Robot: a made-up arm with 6 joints. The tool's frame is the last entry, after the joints. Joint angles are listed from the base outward.
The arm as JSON. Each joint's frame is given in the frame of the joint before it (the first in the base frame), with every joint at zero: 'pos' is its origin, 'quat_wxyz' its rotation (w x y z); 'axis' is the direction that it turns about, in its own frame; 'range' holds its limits. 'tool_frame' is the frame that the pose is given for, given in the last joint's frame.
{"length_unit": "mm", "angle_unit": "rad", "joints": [
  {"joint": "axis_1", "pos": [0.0, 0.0, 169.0], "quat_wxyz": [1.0, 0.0, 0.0, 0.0], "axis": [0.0, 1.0, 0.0], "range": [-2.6, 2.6]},
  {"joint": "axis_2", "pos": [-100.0, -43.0, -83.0], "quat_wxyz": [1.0, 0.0, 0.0, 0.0], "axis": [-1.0, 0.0, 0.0], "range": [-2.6, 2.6]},
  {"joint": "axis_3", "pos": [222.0, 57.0, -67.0], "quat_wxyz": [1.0, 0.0, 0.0, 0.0], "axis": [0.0, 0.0, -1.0], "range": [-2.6, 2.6]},
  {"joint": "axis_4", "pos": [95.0, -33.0, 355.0], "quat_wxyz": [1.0, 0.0, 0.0, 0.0], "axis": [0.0, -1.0, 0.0], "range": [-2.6, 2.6]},
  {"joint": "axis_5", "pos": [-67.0, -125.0, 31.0], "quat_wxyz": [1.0, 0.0, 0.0, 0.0], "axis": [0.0, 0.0, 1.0], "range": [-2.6, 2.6]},
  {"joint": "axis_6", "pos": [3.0, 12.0, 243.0], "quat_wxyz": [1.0, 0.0, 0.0, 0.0], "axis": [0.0, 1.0, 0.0], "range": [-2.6, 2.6]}
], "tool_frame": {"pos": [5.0, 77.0, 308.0], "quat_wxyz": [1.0, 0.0, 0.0, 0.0]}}
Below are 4 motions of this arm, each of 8 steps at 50 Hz.
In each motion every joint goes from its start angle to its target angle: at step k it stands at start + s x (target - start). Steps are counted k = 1, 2, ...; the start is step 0. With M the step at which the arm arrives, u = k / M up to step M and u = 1 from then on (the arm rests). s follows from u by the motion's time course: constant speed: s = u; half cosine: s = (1 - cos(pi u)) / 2; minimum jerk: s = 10 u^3 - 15 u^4 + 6 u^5.
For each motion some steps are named. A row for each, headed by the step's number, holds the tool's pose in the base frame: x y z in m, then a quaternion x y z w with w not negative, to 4 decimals.
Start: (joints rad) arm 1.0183 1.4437 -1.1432 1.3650 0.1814 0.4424
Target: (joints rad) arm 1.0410 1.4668 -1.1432 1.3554 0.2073 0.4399
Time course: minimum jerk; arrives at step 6
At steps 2, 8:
2: 0.2685 0.3640 0.3523 0.0291 0.3592 0.7528 0.5509
8: 0.2633 0.3727 0.3448 0.0299 0.3662 0.7616 0.5338

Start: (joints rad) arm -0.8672 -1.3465 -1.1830 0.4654 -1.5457 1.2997
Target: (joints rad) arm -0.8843 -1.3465 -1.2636 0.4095 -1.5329 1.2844
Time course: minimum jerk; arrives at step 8
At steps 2, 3, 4, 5, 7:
2: 0.4102 -0.6764 0.5206 0.5049 0.1991 0.6063 0.5812
3: 0.4043 -0.6766 0.5305 0.4975 0.1955 0.6081 0.5869
4: 0.3963 -0.6767 0.5433 0.4878 0.1907 0.6104 0.5942
5: 0.3879 -0.6767 0.5560 0.4781 0.1858 0.6125 0.6014
7: 0.3778 -0.6766 0.5703 0.4668 0.1799 0.6149 0.6096

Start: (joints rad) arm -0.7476 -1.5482 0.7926 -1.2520 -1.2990 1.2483
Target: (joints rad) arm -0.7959 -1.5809 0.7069 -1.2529 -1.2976 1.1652
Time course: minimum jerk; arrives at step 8
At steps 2, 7, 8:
2: 0.5660 -0.3645 -0.1959 0.1839 0.9635 0.0955 0.1694
7: 0.6361 -0.3559 -0.1311 0.1737 0.9438 0.1120 0.2577
8: 0.6373 -0.3558 -0.1298 0.1736 0.9434 0.1123 0.2593

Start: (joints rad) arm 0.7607 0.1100 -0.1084 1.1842 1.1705 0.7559
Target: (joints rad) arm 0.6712 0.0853 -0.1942 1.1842 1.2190 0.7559
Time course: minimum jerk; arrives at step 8
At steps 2, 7, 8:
2: 0.0191 0.0894 0.5881 -0.3180 0.1110 0.5242 0.7821
7: -0.0203 0.0492 0.5883 -0.3236 0.0560 0.5454 0.7712
8: -0.0210 0.0485 0.5883 -0.3237 0.0550 0.5458 0.7709

